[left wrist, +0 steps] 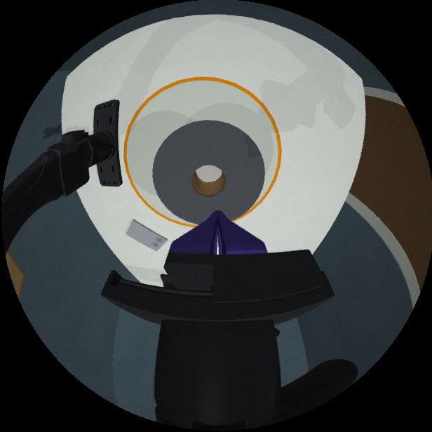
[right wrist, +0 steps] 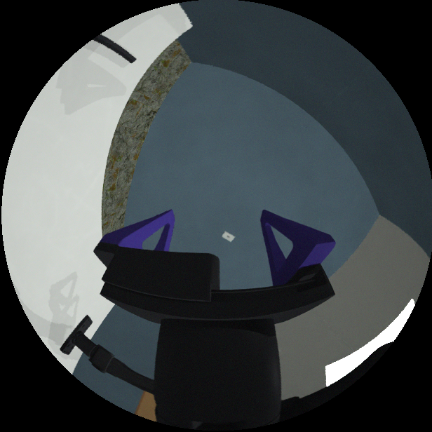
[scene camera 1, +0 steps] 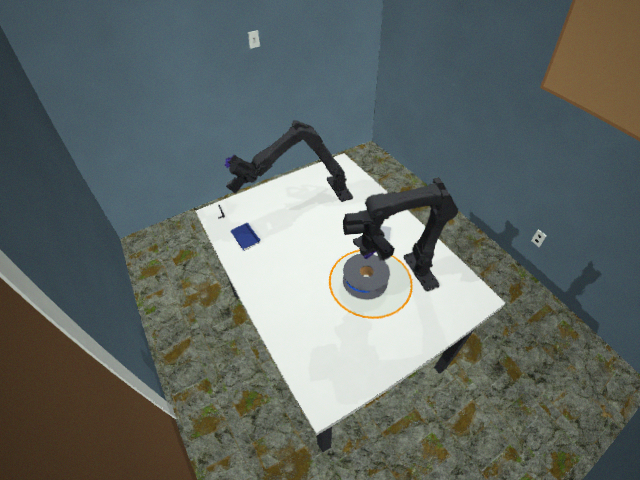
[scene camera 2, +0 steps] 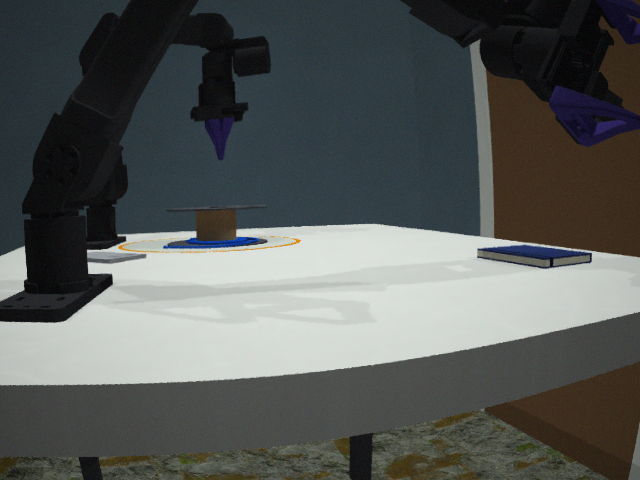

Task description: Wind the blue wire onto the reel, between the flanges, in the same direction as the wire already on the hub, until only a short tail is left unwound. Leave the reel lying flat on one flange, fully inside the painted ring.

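Places are measured from the left arm's base along level axes (x ahead, y left, z up), in millimetres.
Pixels of known places: left gripper, fingertip midpoint: (scene camera 1: 365, 258) (scene camera 2: 220, 160); left arm's base, link origin: (scene camera 1: 420, 271) (scene camera 2: 101, 245); right arm's base, link origin: (scene camera 1: 339, 188) (scene camera 2: 59, 299).
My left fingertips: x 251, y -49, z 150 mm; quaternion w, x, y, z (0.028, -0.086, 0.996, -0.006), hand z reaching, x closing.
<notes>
Ahead of a thing's pixels: the offset from my left fingertips to its top centre.
The reel {11 mm back, 3 mm left, 85 mm down} (scene camera 1: 354, 271) (scene camera 2: 216, 224) (left wrist: 180, 160) stands flat on one flange inside the orange painted ring (scene camera 1: 373, 317) (scene camera 2: 299, 241) (left wrist: 204, 78). The blue wire (scene camera 1: 355, 288) (scene camera 2: 222, 241) lies low between the flanges around the brown hub. In scene camera 2 a piece of it reaches the lower flange's left edge; the upper flange hides the wire in the left wrist view. My left gripper (scene camera 2: 221, 157) (left wrist: 217, 215) is shut and empty, pointing down above the reel, apart from it. My right gripper (right wrist: 217, 214) is open and empty, raised far from the reel.
A blue notebook {395 mm ahead, 418 mm right, 138 mm down} (scene camera 1: 245, 236) (scene camera 2: 537, 253) lies away from the ring. A small black angled tool {484 mm ahead, 632 mm right, 142 mm down} (scene camera 1: 222, 212) (right wrist: 115, 48) lies near the table's far left corner in scene camera 1. A flat grey box {180 mm back, 221 mm right, 144 mm down} (scene camera 2: 116, 256) (left wrist: 145, 235) lies just outside the ring near the arms' bases.
</notes>
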